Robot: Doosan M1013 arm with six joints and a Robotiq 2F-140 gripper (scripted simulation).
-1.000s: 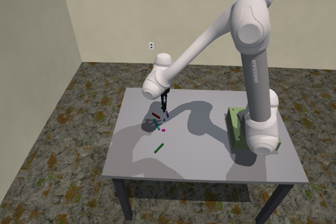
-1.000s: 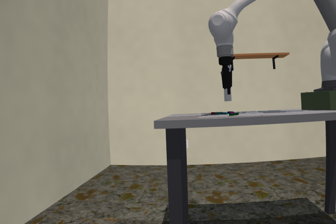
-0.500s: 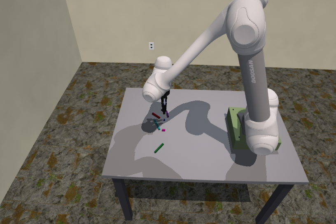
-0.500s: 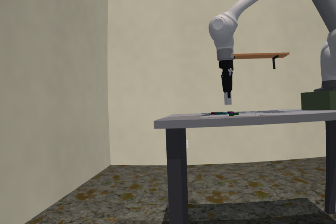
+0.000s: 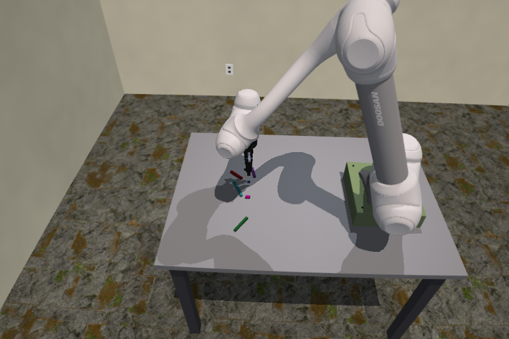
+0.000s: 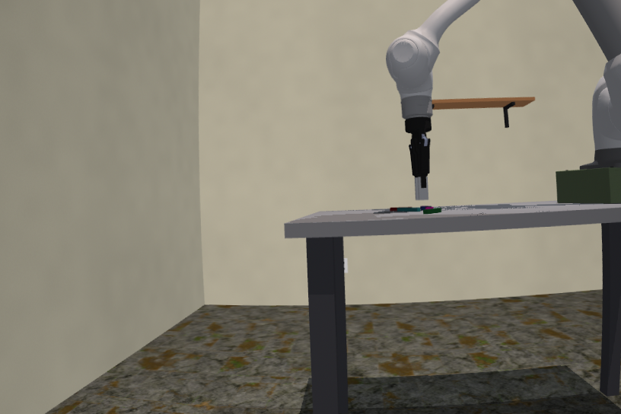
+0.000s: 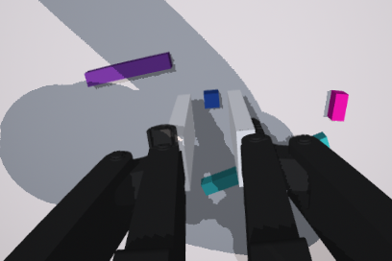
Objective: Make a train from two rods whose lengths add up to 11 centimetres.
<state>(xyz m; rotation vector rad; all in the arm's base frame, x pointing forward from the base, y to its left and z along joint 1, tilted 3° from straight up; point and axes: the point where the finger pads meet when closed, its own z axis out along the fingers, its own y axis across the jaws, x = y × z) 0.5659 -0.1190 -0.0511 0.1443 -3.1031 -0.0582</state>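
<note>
My gripper is now 60 mm above the blue rod. The rest, counted from my hand: turquoise rod: 60 mm below, 50 mm ahead, 40 mm to the left; purple rod: 60 mm to the right, 60 mm below, 20 mm behind; red rod: 60 mm below, 60 mm ahead, 40 mm to the right.
</note>
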